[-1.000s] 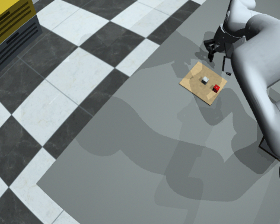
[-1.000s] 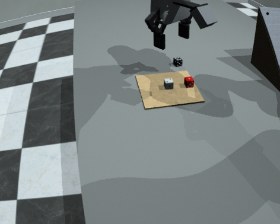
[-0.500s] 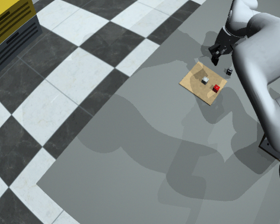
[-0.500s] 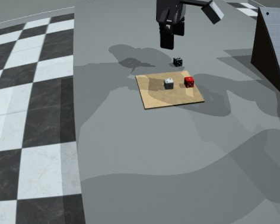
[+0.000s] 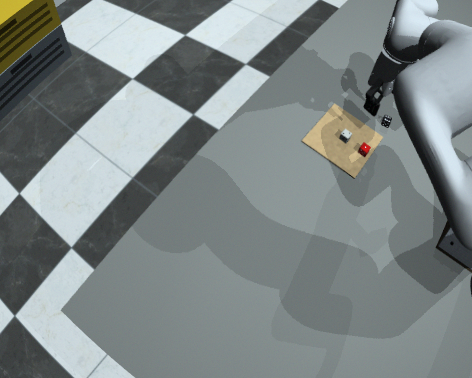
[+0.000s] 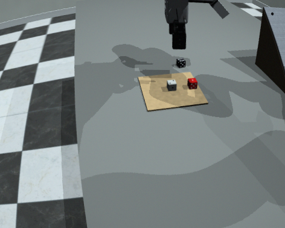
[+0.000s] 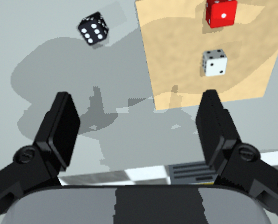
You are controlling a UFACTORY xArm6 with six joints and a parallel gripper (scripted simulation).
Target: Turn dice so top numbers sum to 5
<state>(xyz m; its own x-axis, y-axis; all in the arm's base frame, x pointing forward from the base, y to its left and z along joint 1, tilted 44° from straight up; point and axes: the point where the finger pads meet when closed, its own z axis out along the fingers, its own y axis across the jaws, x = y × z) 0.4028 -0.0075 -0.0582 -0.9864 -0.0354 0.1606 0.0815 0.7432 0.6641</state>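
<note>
The black die is 2 cm behind my hand, 4 cm to the right of it and 10 cm below it. From my hand the other things lie so: red die 3 cm behind, 7 cm to the left, 9 cm below; then white die 2 cm ahead, 8 cm to the left, 9 cm below; then tan mat 3 cm ahead, 8 cm to the left, 10 cm below.
</note>
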